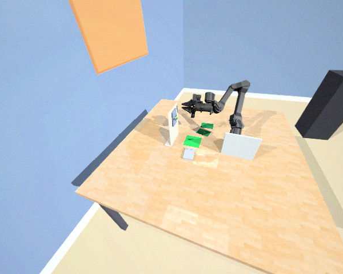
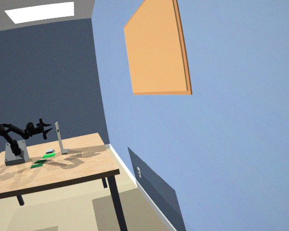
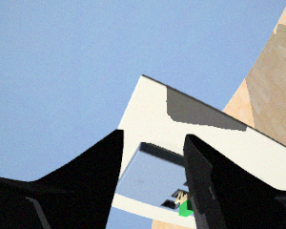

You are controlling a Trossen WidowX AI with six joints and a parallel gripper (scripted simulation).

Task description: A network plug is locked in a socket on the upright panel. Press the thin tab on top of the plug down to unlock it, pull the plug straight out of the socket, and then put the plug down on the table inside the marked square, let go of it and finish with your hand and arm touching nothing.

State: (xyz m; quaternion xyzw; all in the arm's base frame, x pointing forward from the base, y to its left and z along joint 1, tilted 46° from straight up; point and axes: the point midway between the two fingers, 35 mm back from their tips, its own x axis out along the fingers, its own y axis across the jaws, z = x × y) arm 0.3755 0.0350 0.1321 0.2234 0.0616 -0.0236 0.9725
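Right now the green network plug is 3 cm ahead of my gripper tip, 7 cm to the left of it and 6 cm below it. The rest, counted from my gripper tip: cream panel 5 cm ahead, 7 cm to the left, 14 cm below; grey block 9 cm behind, 20 cm to the left, 27 cm below.
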